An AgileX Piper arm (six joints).
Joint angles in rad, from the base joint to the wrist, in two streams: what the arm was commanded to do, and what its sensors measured. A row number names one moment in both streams.
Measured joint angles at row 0:
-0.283, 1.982, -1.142, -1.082, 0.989, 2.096
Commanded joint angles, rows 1 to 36:
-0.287, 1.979, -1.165, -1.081, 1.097, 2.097
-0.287, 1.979, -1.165, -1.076, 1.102, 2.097
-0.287, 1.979, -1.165, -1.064, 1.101, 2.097
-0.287, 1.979, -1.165, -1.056, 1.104, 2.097
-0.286, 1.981, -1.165, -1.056, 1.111, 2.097
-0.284, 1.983, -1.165, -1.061, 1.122, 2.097
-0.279, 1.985, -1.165, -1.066, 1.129, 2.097
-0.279, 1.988, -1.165, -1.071, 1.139, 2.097
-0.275, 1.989, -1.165, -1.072, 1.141, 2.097
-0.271, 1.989, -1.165, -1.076, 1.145, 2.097
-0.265, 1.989, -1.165, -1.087, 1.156, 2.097
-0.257, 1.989, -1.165, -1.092, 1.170, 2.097
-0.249, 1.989, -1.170, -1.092, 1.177, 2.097
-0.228, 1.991, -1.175, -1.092, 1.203, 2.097
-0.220, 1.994, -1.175, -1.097, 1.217, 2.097
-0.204, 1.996, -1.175, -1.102, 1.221, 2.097
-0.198, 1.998, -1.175, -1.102, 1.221, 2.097
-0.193, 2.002, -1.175, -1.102, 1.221, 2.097
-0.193, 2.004, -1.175, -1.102, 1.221, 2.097
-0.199, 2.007, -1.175, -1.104, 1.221, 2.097
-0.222, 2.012, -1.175, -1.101, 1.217, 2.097
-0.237, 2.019, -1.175, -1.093, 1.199, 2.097
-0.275, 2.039, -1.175, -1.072, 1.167, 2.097
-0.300, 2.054, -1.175, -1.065, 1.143, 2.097
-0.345, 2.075, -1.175, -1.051, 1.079, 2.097
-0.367, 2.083, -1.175, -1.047, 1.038, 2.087
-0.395, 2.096, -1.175, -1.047, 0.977, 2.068
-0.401, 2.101, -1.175, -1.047, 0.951, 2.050
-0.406, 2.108, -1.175, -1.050, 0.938, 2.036
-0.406, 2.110, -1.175, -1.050, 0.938, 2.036
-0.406, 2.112, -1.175, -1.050, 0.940, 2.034
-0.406, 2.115, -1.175, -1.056, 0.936, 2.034
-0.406, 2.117, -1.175, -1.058, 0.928, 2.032
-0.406, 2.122, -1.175, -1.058, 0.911, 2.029
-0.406, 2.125, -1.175, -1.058, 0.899, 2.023
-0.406, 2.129, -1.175, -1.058, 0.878, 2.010
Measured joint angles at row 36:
-0.401, 2.117, -1.172, -1.043, 0.925, 2.040
